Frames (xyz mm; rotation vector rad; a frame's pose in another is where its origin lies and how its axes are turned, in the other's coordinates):
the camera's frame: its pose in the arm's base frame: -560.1 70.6 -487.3 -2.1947 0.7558 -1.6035
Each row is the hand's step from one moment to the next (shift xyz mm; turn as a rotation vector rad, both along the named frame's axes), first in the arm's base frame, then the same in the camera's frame.
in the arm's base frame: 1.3 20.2 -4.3 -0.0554 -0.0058 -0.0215
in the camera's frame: -14.9 -14.3 1.6 -0.0261 0.0289 -0.0453
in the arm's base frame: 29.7 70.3 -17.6 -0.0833 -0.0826 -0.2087
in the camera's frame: -48.0 -54.1 30.1 -0.1331 0.1988 -0.0079
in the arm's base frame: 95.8 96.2 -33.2 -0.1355 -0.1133 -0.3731
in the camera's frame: -60.0 -81.6 96.3 -0.2550 0.3246 -0.0032
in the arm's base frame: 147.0 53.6 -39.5 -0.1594 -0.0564 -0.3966
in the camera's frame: -28.2 -55.4 148.9 -0.3121 0.2967 -0.0212
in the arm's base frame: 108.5 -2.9 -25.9 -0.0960 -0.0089 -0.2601
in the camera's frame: 6.6 -8.3 111.1 -0.2191 0.1699 -0.0073
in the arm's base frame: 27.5 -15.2 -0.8 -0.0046 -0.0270 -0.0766
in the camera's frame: 14.6 6.5 27.1 -0.0448 0.0644 0.0215
